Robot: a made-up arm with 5 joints.
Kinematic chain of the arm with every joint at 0, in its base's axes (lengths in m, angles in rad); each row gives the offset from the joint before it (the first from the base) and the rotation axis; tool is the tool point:
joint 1: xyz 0 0 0.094 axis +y
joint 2: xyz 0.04 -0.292 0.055 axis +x
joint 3: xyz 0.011 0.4 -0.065 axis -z
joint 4: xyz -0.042 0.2 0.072 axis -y
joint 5: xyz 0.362 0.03 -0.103 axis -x
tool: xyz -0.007 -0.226 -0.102
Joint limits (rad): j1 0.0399..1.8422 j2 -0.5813..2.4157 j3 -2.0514..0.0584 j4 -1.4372..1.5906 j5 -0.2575..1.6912
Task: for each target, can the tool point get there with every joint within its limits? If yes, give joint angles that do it. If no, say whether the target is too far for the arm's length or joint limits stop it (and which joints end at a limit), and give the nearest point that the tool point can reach.
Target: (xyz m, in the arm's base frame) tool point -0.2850 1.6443 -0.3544
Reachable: no: too far | nearest point -0.0721 0.4865 -0.0563 | short by 1.214 m
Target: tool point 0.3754 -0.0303 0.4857
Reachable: yes | joints 0.8950 0.3298 -1.8548 1.0367 1.5159
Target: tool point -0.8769 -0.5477 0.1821
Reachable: no: joint limits stop it (at a limit: joint 2, joint 3, joint 5) | nearest point -0.4796 -0.2646 0.1422 | short by 0.490 m
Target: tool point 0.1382 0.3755 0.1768
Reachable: yes | joints 0.3488 0.5974 -1.3196 -0.4388 0.0574
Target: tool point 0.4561 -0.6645 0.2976
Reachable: yes | joints 0.3767 2.1609 -0.2520 0.6620 0.4109
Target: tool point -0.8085 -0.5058 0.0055
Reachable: no: joint limits stop it (at a limit: joint 2, joint 3, joint 5) | nearest point -0.4776 -0.2666 0.0417 | short by 0.410 m
